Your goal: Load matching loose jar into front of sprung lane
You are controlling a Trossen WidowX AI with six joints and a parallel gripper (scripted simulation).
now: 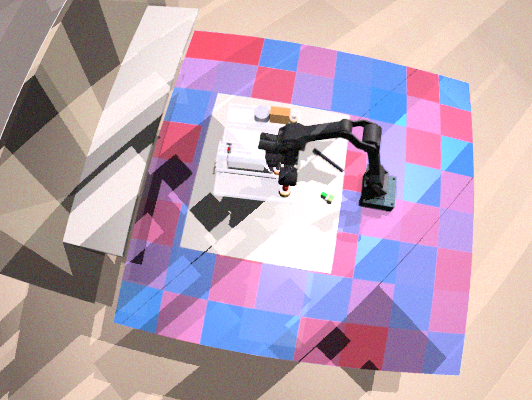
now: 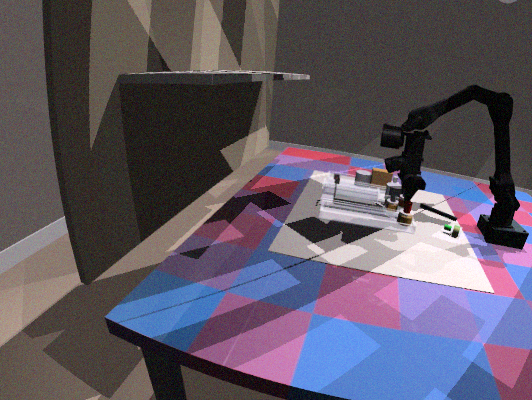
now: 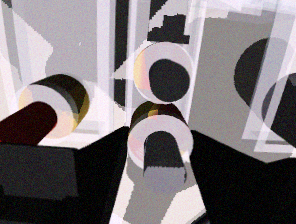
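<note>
The lane rack lies 150 mm ahead of my gripper tip, 30 mm to the right of it and 30 mm below it. Round my gripper tip: box 50 mm ahead, 220 mm to the right, 10 mm below; dark rod 150 mm behind, 70 mm to the right, 40 mm below.
</note>
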